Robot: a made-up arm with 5 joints.
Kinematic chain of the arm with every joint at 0, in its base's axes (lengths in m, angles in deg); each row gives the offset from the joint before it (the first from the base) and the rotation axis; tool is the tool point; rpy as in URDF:
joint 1: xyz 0.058 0 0.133 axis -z
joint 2: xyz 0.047 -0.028 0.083 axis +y
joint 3: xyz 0.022 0 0.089 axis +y
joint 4: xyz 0.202 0 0.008 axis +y
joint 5: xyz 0.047 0.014 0 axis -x
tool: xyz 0 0 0 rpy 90 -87.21 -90
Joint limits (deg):
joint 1: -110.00..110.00
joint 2: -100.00..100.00
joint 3: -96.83..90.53
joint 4: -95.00..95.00
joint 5: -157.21..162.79
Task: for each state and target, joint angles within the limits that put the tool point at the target. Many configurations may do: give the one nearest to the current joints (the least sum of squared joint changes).
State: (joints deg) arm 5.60 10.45 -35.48 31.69 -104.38
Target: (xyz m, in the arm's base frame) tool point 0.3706 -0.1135 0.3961
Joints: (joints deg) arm 17.54 32.09 -60.05 9.80 -104.38
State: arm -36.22 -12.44 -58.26 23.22 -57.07
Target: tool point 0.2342 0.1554 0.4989
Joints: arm -44.83 12.69 -66.09 7.09 -57.07
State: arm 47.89 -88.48 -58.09 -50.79 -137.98
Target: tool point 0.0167 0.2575 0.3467
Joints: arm 83.97 -85.50 -61.33 -35.66 -137.98
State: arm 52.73 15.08 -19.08 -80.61 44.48
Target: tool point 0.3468 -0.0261 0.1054
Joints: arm 2.40 50.00 7.36 -75.71 44.48
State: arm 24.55 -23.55 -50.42 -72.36 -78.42
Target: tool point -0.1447 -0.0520 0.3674
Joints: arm -10.55 -58.01 -82.79 -88.95 -78.42
